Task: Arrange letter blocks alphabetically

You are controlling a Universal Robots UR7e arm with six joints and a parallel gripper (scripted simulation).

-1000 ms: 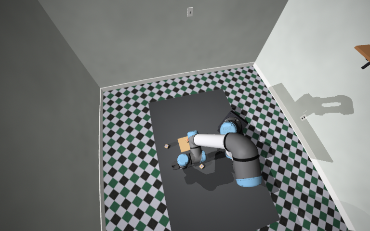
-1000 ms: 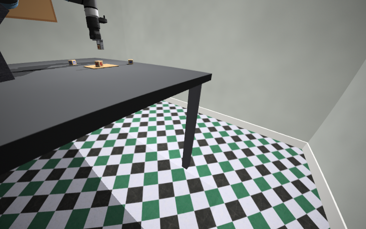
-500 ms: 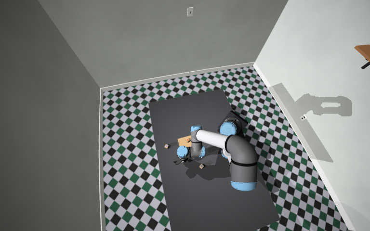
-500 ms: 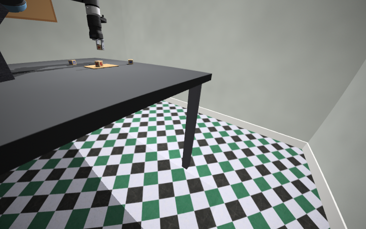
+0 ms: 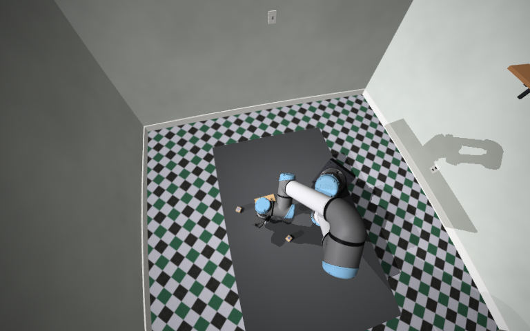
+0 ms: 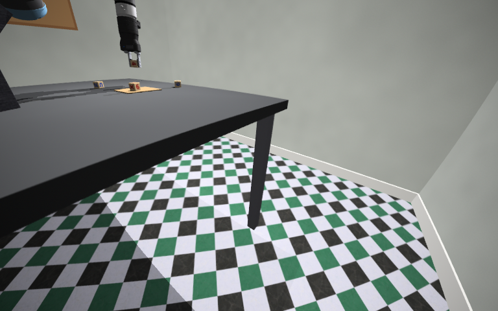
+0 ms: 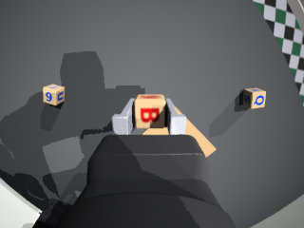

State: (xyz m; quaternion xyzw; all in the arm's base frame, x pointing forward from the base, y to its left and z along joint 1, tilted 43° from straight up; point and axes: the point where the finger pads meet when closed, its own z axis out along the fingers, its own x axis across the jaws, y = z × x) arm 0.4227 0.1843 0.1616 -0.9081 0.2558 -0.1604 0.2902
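Right now the mat is 13 cm to the right of my hand, 11 cm below it and 1 cm behind it. From my hand the other things lie so: G block (16 cm to the right, 9 cm below, 3 cm behind).
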